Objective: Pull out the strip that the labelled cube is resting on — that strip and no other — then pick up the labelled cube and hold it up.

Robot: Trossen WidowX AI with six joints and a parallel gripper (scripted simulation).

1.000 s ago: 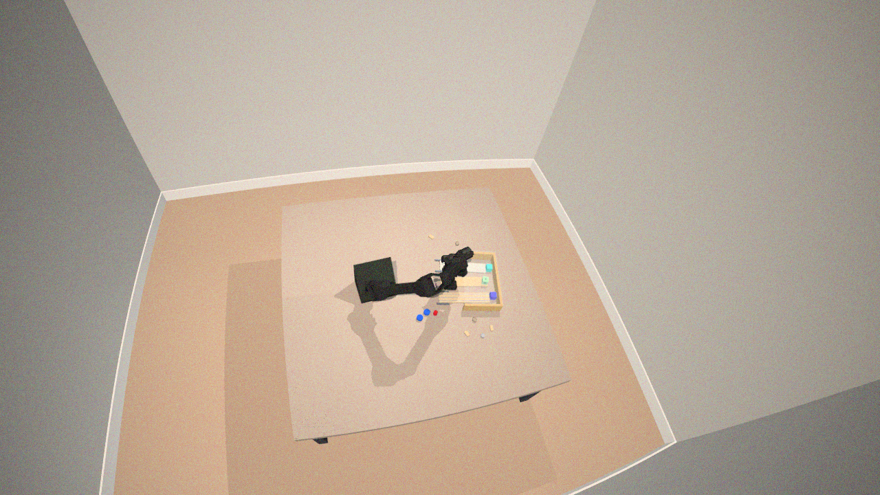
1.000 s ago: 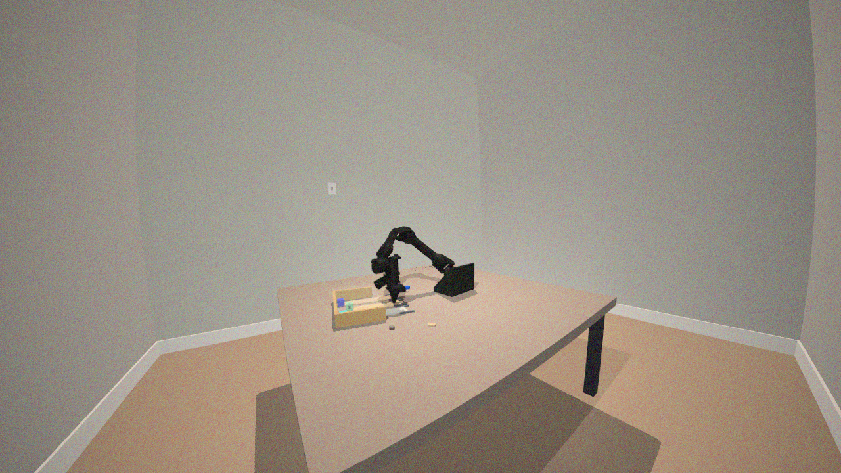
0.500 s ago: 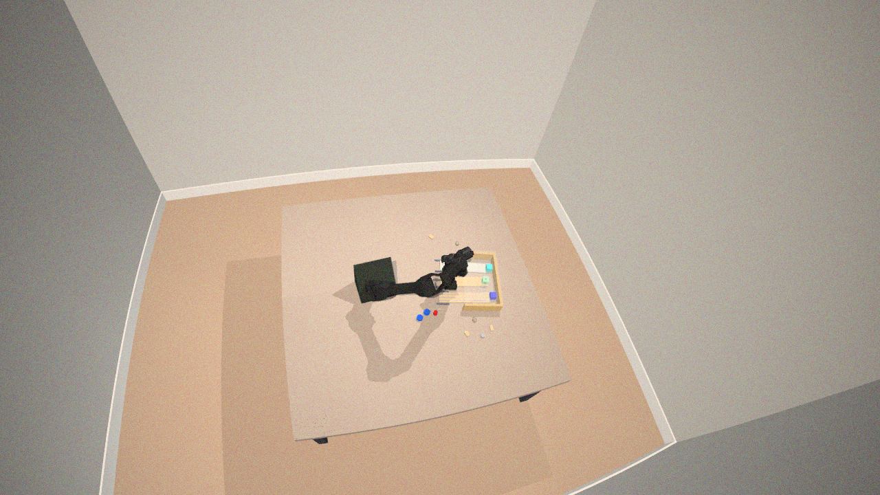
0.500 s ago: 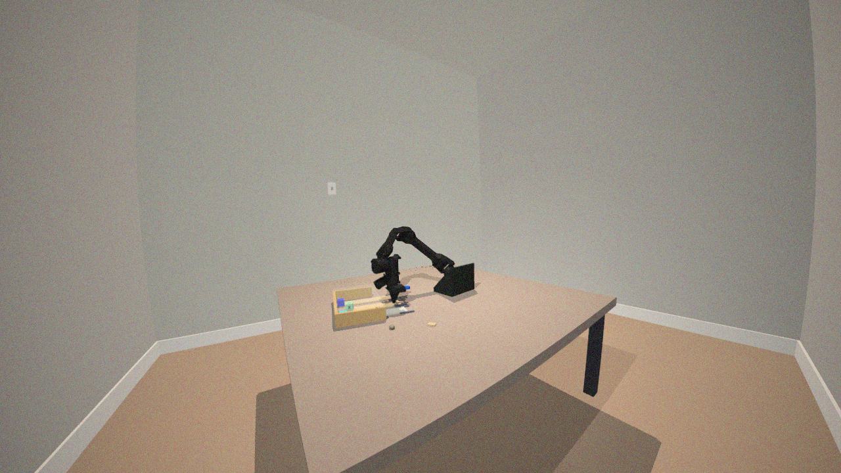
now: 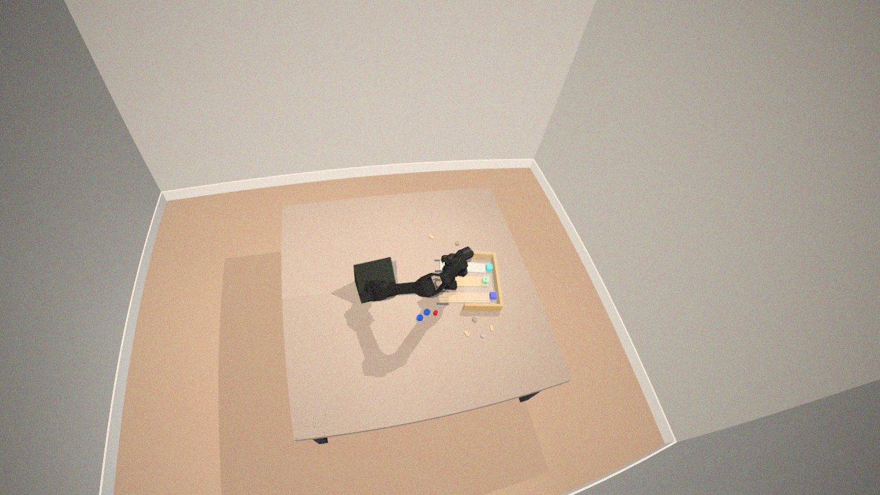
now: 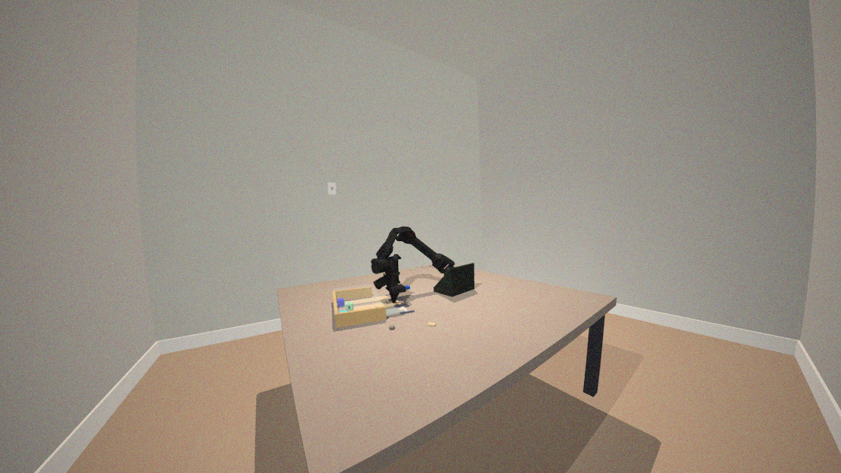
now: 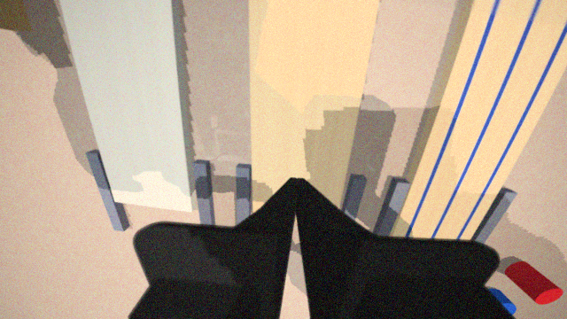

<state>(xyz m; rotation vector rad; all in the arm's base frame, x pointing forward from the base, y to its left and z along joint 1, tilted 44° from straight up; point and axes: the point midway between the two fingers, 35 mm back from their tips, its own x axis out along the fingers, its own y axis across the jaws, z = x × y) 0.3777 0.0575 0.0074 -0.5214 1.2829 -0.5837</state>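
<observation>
Now: gripper tip 20 cm short of the green labelled cube, 3 cm to the left of it and 2 cm below it. Also, from my gripper tip: red cylinder: 18 cm to the right, 9 cm behind, 1 cm above; then small tan block: 29 cm to the left, 3 cm behind.
</observation>
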